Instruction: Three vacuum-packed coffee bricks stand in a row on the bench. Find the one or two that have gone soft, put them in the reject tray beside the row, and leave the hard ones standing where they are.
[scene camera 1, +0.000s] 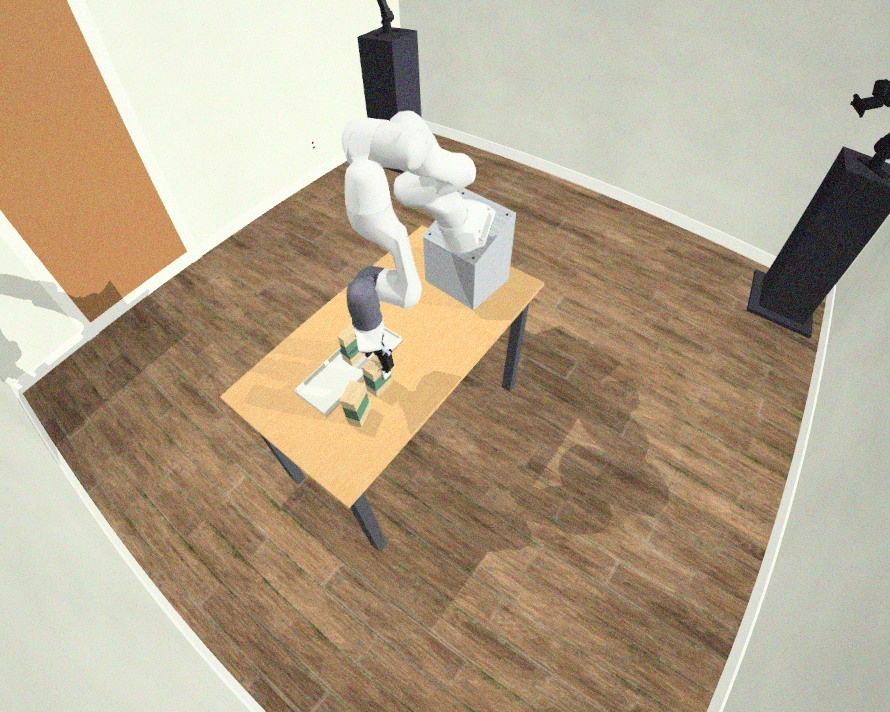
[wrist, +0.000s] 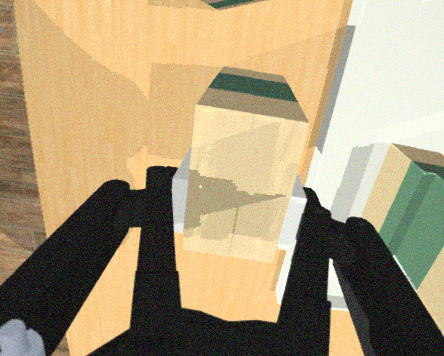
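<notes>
My gripper is shut on the middle coffee brick, with one pad against each side. This tan and green brick is upright and appears to stand on the bench. Another coffee brick stands nearer the bench's front end; part of its green side shows at the top edge of the wrist view. A third brick is in the white reject tray. My right finger partly covers the tray in the wrist view.
The tray lies close beside the held brick, and its wall runs along my right finger. The grey robot base block stands at the bench's far end. Dark pedestals stand on the floor beyond the bench.
</notes>
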